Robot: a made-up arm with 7 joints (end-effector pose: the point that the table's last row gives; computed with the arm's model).
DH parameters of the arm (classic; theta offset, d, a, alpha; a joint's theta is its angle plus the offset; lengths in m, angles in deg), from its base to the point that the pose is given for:
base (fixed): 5.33 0 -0.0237 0
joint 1: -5.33 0.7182 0.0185 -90
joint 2: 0 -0.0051 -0.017 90
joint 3: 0 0.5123 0.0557 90
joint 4: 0 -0.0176 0.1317 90
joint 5: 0 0.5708 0.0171 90
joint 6: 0 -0.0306 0.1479 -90
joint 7: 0 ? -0.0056 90
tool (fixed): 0 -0.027 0 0
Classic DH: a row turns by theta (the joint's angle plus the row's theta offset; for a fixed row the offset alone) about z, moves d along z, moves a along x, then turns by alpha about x.
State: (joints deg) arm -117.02 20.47 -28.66 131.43 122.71 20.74 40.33
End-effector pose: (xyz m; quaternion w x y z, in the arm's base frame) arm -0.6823 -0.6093 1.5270 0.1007 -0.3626 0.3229 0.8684
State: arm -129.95 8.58 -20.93 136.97 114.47 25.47 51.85
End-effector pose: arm -0.6006 -0.3567 1.7462 0.0282 -0.3128 0.4097 0.8565
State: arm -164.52 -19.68 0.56 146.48 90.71 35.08 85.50
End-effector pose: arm 0.0079 0.0221 1.9763 0.0557 0.1376 -0.4398 -0.8858
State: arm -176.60 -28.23 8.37 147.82 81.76 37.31 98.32
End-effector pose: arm 0.2317 -0.0245 1.9539 0.0348 0.1027 -0.4058 -0.9075
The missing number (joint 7, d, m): 0.1463
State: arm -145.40 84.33 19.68 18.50 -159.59 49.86 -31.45
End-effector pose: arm 0.2040 -0.1035 0.3264 0.5977 -0.6141 -0.4540 0.2439
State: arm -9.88 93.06 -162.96 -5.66 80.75 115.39 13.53
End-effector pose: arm -0.1562 -0.1714 0.7293 0.0965 0.2041 0.2222 -0.9485
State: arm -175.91 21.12 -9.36 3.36 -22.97 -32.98 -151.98
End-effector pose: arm -0.4214 -0.0531 0.4962 0.6397 -0.7541 0.1484 0.0108
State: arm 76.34 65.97 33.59 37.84 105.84 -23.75 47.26
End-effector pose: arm -0.1028 0.2510 0.2938 0.4583 -0.7894 0.2298 -0.3376
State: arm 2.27 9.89 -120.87 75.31 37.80 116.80 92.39
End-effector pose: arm -0.1786 -0.6195 1.0995 0.0647 0.3804 0.7954 -0.4674
